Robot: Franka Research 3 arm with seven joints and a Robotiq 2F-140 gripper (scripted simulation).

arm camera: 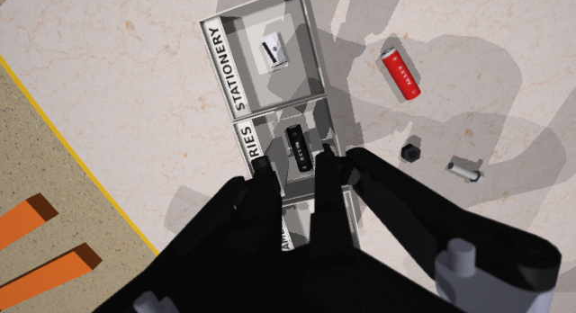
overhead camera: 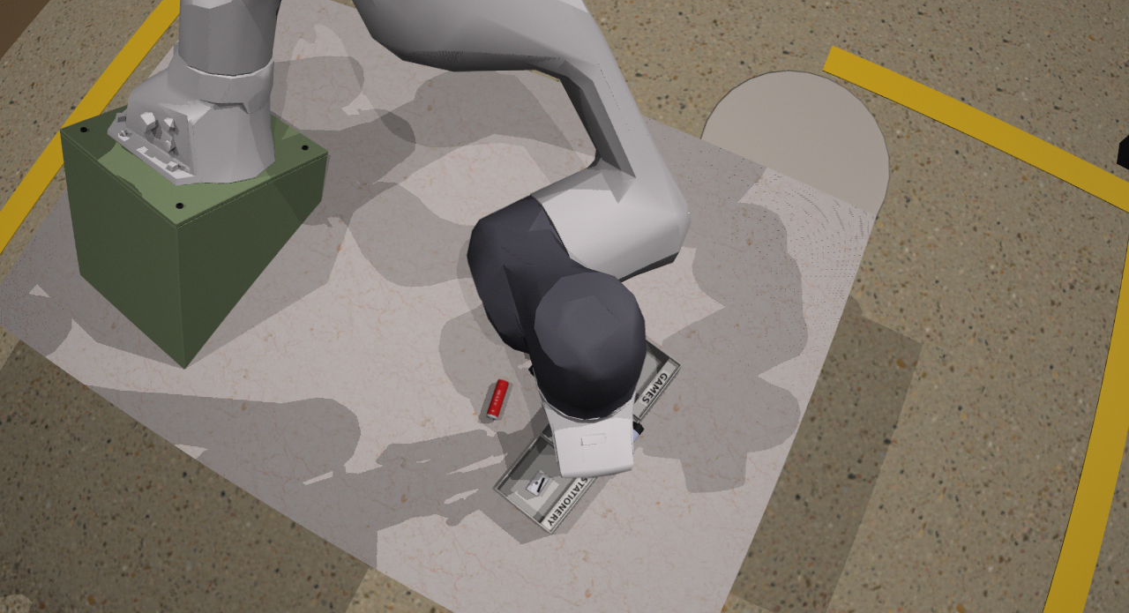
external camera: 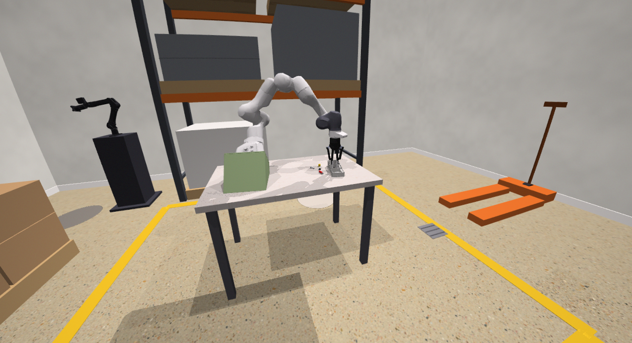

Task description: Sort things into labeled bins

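Right now the black battery is 40 mm below my hand and 10 mm to the left of it. The rest, counted from my hand: black nut: 100 mm behind, 70 mm to the left, 50 mm below; red battery: 110 mm behind, 40 mm below, 10 mm to the right; yellow die: 140 mm to the left, 70 mm behind, 40 mm below.
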